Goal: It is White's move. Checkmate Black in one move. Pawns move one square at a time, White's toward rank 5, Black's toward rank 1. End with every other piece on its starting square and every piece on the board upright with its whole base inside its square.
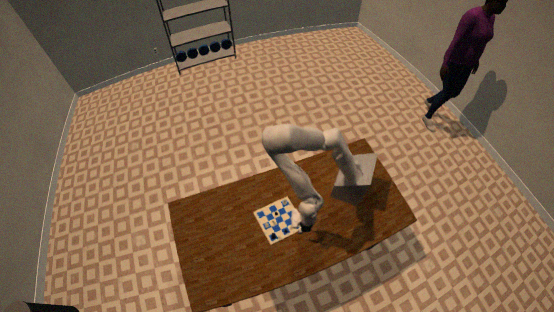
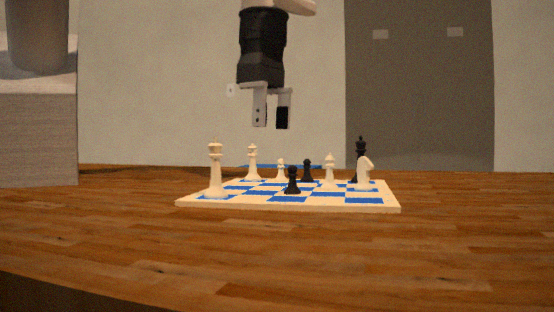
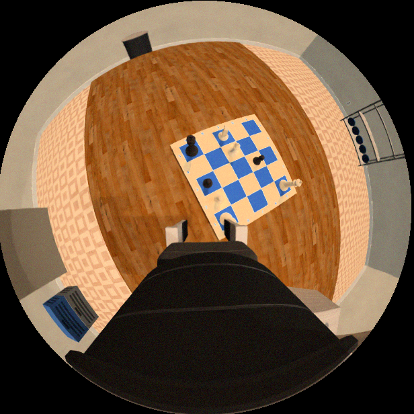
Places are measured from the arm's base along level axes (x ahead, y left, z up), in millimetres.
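Pixels of known places: gripper, fingertip midpoint: (image 1: 299,228) (image 2: 271,127); arm's base, link origin: (image 1: 354,176) (image 2: 39,58).
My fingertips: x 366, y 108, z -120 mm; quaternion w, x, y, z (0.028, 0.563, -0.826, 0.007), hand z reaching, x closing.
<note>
For each thing: its top centre in the pictures, then the offset to it from my fingertips. Level surfaces: height alone.
- chessboard, top centre: (image 2: 298,188) (image 1: 279,219) dx +68, dy -114, dz -76 mm
- white king, top centre: (image 2: 215,136) dx -1, dy -198, dz -12 mm
- white queen, top centre: (image 2: 252,143) dx -15, dy -42, dz -23 mm
- black king, top centre: (image 2: 360,135) dx +137, dy -32, dz -12 mm
- white pawn, top centre: (image 2: 280,158) dx +27, dy -43, dz -44 mm
- white bishop, top centre: (image 2: 329,152) dx +105, dy -109, dz -32 mm
- white knight, top centre: (image 2: 364,156) dx +146, dy -106, dz -36 mm
- wooden table, surface height: dz -82 mm
The chessboard (image 1: 265,230) (image 2: 300,208) (image 3: 261,140) bears upright pieces. The white king (image 2: 215,172) (image 3: 285,185) and white queen (image 2: 252,165) (image 3: 226,217) stand on blue corner squares. The black king (image 2: 360,146) (image 3: 191,148) stands on another. Along the edge between queen and black king are a white pawn (image 2: 280,171) (image 3: 217,201) and a black pawn (image 2: 307,172) (image 3: 207,183). Another black pawn (image 2: 292,182) (image 3: 258,160), the white bishop (image 2: 329,174) (image 3: 234,149) and white knight (image 2: 364,175) (image 3: 223,135) stand farther in. My gripper (image 2: 271,126) (image 3: 205,227) is open, empty, high above the queen's side; a finger partly hides the queen.
The board lies on a wooden table (image 1: 215,260) (image 2: 150,250) (image 3: 140,100). The arm's pedestal (image 1: 367,167) (image 2: 37,135) stands at one end of the table. A shelf rack (image 1: 202,35) stands by the wall, and a person (image 1: 467,45) stands off to the side.
</note>
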